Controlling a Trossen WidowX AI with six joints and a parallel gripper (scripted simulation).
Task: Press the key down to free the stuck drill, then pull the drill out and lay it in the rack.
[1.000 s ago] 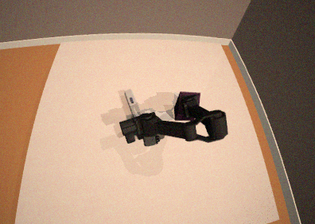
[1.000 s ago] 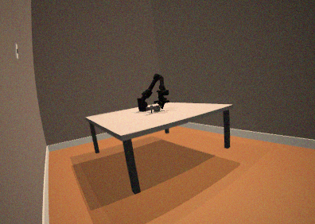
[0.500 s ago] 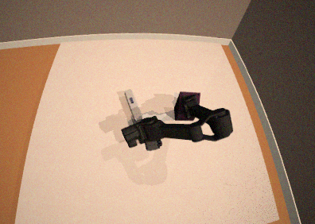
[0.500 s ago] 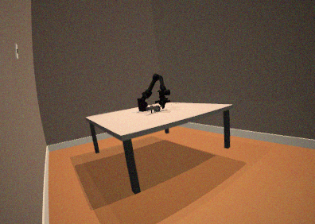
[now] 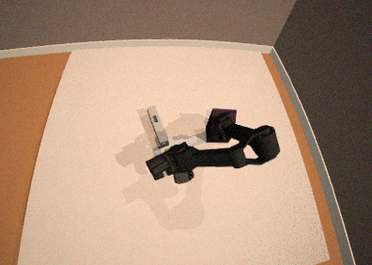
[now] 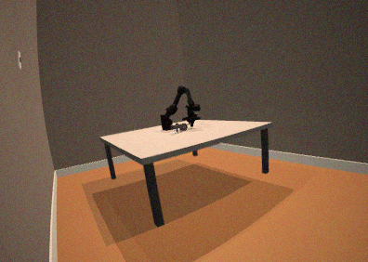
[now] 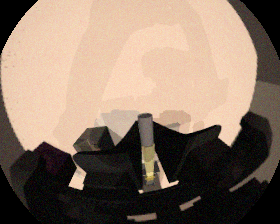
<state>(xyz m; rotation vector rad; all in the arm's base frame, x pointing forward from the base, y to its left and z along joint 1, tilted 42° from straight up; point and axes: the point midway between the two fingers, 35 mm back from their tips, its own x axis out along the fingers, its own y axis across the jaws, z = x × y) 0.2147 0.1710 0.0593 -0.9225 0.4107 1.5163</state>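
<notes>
The yellow drill lies 10 mm ahead of my gripper tip, 40 mm to the right of it and 40 mm above it. From my gripper tip the other things lie so: blue key (70 mm ahead, 220 mm to the right, 40 mm above); grey holder block (60 mm ahead, 190 mm to the right, 40 mm above).
</notes>
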